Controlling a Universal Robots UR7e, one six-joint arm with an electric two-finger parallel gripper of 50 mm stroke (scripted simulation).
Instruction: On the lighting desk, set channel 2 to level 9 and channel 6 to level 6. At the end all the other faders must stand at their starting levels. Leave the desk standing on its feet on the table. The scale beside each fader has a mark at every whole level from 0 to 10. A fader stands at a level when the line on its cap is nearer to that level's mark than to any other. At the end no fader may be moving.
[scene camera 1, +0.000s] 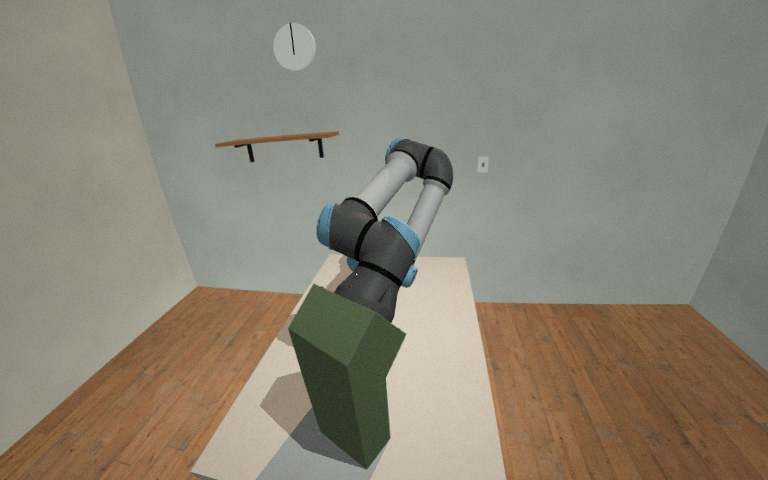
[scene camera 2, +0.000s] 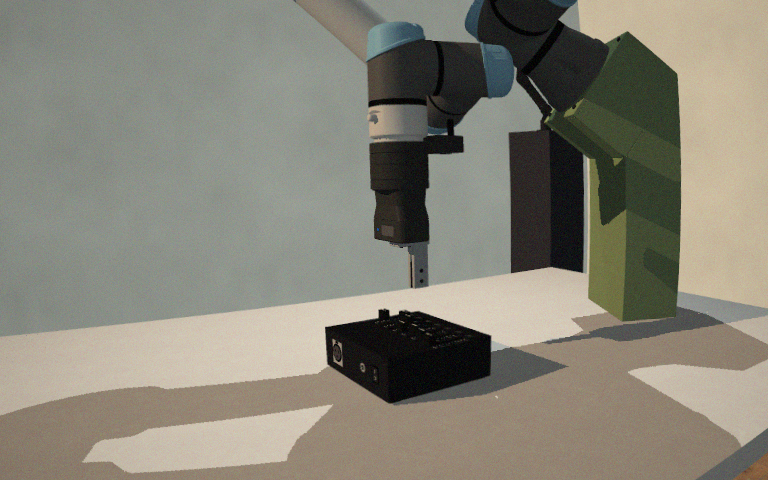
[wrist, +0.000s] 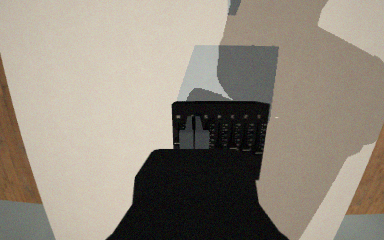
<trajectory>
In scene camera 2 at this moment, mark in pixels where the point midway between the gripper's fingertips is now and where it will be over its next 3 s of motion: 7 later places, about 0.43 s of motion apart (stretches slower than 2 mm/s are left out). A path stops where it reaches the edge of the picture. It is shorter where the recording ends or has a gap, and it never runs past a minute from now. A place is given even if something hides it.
My gripper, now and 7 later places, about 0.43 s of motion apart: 418, 286; 418, 290; 418, 295; 418, 300; 418, 304; 418, 306; 418, 311; 418, 313
</trajectory>
